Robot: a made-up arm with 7 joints.
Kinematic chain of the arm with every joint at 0, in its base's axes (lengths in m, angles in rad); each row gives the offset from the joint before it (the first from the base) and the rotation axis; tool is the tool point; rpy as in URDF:
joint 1: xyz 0 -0.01 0.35 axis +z
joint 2: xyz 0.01 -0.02 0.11 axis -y
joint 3: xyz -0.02 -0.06 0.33 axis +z
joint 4: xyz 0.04 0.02 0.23 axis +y
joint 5: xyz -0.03 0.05 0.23 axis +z
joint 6: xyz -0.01 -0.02 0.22 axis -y
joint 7: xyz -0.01 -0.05 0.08 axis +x
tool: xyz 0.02 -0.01 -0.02 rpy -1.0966 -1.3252 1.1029
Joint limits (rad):
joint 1: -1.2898..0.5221
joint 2: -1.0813..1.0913
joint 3: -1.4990..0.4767
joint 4: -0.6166..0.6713
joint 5: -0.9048..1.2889
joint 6: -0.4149..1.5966
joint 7: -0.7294..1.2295
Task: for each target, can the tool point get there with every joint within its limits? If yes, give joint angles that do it. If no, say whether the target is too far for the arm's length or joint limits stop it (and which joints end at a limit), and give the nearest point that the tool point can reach.
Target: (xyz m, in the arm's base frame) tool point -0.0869 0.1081 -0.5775
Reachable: no: joint limits stop it (at a limit: joint 2, joint 4, joint 5, joint 6, joint 7) | nearest point -0.5428 0.7277 0.5160 | short by 1.337 m
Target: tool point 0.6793 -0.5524 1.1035
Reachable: yes | joints -0.3023 -0.8276 -1.1781 0.4554 0.4022 0.2819 0.0510
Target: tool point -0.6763 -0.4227 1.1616
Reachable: yes | joints 0.3258 0.8806 -0.9118 0.2052 0.7467 0.9149 0.9952
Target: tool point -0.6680 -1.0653 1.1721
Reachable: no: too far | nearest point -0.5612 -0.7558 1.0144 | short by 0.363 m
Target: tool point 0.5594 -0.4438 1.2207
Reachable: yes | joints -0.5275 -0.8222 -0.0633 -0.1850 0.9758 1.2980 0.9947
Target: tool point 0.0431 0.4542 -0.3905
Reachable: no: joint limits stop it (at a limit: joint 1, joint 2, joint 4, joint 5, joint 6, joint 7) | nearest point -0.2406 0.8668 0.5258 | short by 1.044 m
